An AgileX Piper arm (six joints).
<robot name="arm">
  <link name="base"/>
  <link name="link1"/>
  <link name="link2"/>
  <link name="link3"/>
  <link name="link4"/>
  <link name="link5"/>
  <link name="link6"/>
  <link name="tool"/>
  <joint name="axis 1" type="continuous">
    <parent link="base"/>
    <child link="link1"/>
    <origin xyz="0 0 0.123" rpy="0 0 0"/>
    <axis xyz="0 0 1"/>
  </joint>
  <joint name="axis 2" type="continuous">
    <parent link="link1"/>
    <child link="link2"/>
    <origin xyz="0 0 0" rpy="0 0 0"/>
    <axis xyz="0 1 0"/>
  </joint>
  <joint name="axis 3" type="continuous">
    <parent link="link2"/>
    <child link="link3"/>
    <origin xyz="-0.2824 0 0.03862" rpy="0 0 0"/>
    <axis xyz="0 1 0"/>
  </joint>
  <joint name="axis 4" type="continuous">
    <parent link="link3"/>
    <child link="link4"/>
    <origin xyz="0.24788 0 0.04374" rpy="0 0 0"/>
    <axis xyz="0.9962 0 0.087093"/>
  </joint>
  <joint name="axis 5" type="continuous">
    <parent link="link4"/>
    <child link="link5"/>
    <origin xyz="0 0 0" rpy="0 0 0"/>
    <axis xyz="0 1 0"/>
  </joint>
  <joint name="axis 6" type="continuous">
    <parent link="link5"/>
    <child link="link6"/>
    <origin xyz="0.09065 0 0.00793" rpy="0 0 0"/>
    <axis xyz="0.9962 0 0.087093"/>
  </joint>
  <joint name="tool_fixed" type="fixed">
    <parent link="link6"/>
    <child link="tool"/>
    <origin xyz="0 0 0" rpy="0 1.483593 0"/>
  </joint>
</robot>
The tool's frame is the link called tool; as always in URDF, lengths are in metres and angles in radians. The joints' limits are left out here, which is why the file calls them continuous.
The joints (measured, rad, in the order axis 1, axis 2, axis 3, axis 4, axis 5, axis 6), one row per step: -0.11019 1.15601 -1.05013 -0.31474 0.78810 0.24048; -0.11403 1.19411 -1.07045 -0.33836 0.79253 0.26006; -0.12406 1.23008 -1.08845 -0.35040 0.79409 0.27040; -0.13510 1.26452 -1.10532 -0.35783 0.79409 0.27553; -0.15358 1.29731 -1.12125 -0.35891 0.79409 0.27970; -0.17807 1.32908 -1.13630 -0.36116 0.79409 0.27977; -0.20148 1.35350 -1.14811 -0.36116 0.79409 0.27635; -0.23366 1.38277 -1.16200 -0.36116 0.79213 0.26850; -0.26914 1.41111 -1.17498 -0.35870 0.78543 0.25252; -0.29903 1.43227 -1.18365 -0.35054 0.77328 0.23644; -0.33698 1.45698 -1.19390 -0.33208 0.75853 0.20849; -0.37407 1.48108 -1.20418 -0.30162 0.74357 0.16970; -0.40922 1.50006 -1.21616 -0.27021 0.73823 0.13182; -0.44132 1.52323 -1.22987 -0.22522 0.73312 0.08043; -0.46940 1.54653 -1.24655 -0.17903 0.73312 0.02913; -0.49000 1.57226 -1.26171 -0.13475 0.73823 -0.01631; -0.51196 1.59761 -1.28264 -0.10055 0.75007 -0.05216; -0.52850 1.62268 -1.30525 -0.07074 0.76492 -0.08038; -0.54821 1.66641 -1.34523 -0.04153 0.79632 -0.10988
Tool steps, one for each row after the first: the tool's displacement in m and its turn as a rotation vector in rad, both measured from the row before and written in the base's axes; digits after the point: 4 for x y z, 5 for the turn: 0.0089 -0.0035 -0.0026 -0.00822 0.01855 -0.01816; 0.0083 -0.0043 -0.0032 -0.00307 0.01744 -0.01727; 0.0079 -0.0044 -0.0035 -0.00190 0.01669 -0.01422; 0.0069 -0.0061 -0.0038 0.00387 0.01542 -0.02140; 0.0060 -0.0080 -0.0040 0.00059 0.01684 -0.02432; 0.0041 -0.0075 -0.0032 0.00045 0.01363 -0.02087; 0.0044 -0.0104 -0.0041 -0.00126 0.01618 -0.02561; 0.0037 -0.0115 -0.0041 -0.00342 0.01438 -0.02140; 0.0026 -0.0094 -0.0033 0.00050 0.00509 -0.01474; 0.0024 -0.0116 -0.0041 0.00432 0.00600 -0.01480; 0.0021 -0.0110 -0.0043 0.00975 0.00476 -0.00816; 0.0005 -0.0103 -0.0027 0.01123 0.00520 -0.01026; 0.0017 -0.0093 -0.0038 0.01781 0.00616 0.00051; 0.0020 -0.0083 -0.0032 0.01931 0.00559 0.00314; 0.0029 -0.0064 -0.0048 0.02420 0.01038 0.00574; 0.0022 -0.0075 -0.0033 0.02028 0.01058 -0.00156; 0.0028 -0.0062 -0.0029 0.02082 0.00987 -0.00107; 0.0052 -0.0093 -0.0053 0.02923 0.02478 -0.00315
